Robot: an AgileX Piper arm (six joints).
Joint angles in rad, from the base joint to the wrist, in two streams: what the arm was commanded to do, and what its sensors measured. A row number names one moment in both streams.
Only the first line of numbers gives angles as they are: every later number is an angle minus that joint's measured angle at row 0.
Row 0, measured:
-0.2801 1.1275 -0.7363 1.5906 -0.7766 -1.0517
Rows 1 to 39, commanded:
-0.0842 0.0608 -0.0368 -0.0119 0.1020 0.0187
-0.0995 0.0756 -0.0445 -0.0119 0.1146 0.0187
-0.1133 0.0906 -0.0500 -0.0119 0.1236 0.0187
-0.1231 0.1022 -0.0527 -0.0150 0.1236 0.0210
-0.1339 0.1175 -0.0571 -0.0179 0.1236 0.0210
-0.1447 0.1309 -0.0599 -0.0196 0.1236 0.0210
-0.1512 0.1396 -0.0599 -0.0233 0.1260 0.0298
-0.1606 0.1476 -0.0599 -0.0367 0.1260 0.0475
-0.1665 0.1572 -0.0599 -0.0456 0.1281 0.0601
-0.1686 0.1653 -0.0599 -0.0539 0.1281 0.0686
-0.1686 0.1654 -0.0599 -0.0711 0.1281 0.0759
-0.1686 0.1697 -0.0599 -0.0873 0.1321 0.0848
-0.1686 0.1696 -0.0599 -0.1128 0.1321 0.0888
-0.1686 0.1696 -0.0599 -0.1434 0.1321 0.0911
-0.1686 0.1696 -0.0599 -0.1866 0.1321 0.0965
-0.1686 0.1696 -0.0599 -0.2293 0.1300 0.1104
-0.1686 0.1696 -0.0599 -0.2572 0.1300 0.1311
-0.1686 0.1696 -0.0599 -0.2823 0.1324 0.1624
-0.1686 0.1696 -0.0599 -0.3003 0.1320 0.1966
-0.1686 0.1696 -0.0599 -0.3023 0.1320 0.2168
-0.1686 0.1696 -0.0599 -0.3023 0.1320 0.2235
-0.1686 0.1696 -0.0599 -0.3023 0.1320 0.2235
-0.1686 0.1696 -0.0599 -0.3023 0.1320 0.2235
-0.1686 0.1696 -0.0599 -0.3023 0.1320 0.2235
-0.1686 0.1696 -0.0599 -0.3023 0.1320 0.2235
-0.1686 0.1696 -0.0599 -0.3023 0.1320 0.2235
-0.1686 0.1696 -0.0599 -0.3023 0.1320 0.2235
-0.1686 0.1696 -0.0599 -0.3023 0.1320 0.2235
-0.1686 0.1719 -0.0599 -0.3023 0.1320 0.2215
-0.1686 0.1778 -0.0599 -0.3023 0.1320 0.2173
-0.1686 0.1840 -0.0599 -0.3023 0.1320 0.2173
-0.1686 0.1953 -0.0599 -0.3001 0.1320 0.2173
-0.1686 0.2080 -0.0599 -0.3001 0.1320 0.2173
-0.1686 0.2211 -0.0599 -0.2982 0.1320 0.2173
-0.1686 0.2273 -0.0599 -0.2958 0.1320 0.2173
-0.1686 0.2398 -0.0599 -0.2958 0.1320 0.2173
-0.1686 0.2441 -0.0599 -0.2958 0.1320 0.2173
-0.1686 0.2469 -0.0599 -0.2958 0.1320 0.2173
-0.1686 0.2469 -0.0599 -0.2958 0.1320 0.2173
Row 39, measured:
-0.1616 0.2329 -0.0529 -0.2879 0.1291 0.2177
